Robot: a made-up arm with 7 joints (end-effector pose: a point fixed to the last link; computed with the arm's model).
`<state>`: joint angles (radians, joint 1 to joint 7).
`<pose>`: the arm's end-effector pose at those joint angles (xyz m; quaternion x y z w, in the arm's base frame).
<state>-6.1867 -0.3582 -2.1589 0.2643 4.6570 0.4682 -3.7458</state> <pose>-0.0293 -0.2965 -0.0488 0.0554 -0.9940 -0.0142 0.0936</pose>
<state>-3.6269 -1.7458 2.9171 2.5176 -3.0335 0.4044 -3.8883</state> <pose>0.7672 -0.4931 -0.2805 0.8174 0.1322 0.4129 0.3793</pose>
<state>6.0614 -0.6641 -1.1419 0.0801 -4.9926 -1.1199 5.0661</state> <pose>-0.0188 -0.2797 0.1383 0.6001 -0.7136 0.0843 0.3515</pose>
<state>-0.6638 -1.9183 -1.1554 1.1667 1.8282 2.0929 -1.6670</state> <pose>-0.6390 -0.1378 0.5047 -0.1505 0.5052 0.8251 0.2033</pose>
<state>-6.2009 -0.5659 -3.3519 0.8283 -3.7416 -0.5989 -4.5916</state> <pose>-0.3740 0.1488 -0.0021 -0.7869 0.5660 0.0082 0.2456</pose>
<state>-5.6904 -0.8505 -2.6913 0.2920 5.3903 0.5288 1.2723</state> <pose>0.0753 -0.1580 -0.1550 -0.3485 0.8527 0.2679 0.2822</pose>
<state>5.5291 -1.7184 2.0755 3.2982 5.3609 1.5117 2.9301</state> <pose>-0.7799 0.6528 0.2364 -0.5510 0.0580 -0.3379 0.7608</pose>
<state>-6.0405 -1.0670 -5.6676 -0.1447 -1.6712 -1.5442 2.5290</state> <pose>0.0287 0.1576 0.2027 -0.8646 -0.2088 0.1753 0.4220</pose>
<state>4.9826 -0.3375 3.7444 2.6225 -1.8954 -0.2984 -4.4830</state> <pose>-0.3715 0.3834 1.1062 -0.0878 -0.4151 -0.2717 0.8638</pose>
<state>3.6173 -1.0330 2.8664 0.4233 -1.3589 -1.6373 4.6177</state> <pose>0.1909 0.1145 -0.0435 -0.1290 -0.7921 -0.5748 0.1598</pose>
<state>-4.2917 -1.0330 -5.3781 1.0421 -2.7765 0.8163 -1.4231</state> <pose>-0.5404 -0.1378 0.7061 -0.1460 -0.2844 0.5126 0.7969</pose>
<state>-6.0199 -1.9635 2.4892 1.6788 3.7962 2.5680 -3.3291</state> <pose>-0.5681 0.2317 -0.3213 0.3165 -0.2195 -0.2793 0.8796</pose>
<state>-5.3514 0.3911 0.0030 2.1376 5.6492 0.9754 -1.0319</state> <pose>0.5212 0.6575 0.7883 0.4343 0.7688 0.3421 0.3214</pose>
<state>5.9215 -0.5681 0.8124 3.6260 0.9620 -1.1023 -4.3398</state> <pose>-0.6378 -0.1519 0.7705 0.4156 -0.4884 0.3549 0.6803</pose>
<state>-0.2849 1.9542 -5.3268 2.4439 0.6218 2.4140 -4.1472</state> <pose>0.7346 0.1492 -0.1680 0.3166 -0.2520 -0.9034 0.1419</pose>
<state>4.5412 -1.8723 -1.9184 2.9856 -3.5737 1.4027 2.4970</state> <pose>0.2336 1.0070 -0.0021 -0.4687 -0.0245 -0.8087 0.3547</pose>
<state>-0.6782 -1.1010 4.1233 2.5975 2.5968 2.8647 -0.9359</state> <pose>-0.6662 0.4155 0.6608 0.5633 0.3409 0.5797 0.4801</pose>
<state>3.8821 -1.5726 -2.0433 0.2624 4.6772 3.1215 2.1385</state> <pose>-0.1243 0.1443 0.0402 0.3842 0.5508 0.6626 0.3318</pose>
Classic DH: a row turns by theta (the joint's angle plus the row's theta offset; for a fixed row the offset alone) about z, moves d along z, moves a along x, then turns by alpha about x. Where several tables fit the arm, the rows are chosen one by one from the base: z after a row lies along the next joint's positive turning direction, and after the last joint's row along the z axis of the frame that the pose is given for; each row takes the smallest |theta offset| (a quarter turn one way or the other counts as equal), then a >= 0, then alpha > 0; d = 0 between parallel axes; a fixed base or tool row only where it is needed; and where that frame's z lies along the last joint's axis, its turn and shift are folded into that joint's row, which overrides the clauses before.
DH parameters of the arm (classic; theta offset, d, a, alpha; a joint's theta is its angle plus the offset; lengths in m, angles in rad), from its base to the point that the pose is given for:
joint 1: 0 0.248 0 -1.5708
joint 2: 0 0 0 1.5708
joint 3: 0 0.379 0.034 1.5708
joint 4: 0 0 0.122 1.5708
joint 5: 0 0.54 0 1.5708
joint 6: 0 0 0.096 -1.5708
joint 7: 0 0.122 0 0

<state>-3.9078 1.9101 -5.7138 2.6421 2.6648 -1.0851 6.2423</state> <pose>-0.5585 0.4015 -0.2925 0.9509 -0.2591 0.0957 0.1394</pose>
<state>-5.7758 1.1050 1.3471 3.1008 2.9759 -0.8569 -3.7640</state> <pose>0.7008 0.4805 0.6237 -0.6193 -0.3274 -0.4807 0.5275</pose>
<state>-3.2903 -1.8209 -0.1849 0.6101 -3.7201 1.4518 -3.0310</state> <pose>0.1200 0.0305 0.8203 0.2053 0.3155 -0.1616 0.9122</pose>
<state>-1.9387 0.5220 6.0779 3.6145 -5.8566 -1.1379 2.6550</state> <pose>0.0310 0.0087 1.0776 -0.3128 -0.3977 -0.7549 0.4173</pose>
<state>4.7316 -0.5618 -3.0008 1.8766 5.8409 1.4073 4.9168</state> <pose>-0.0635 0.8697 0.4114 -0.0144 0.9831 -0.0102 0.1825</pose>
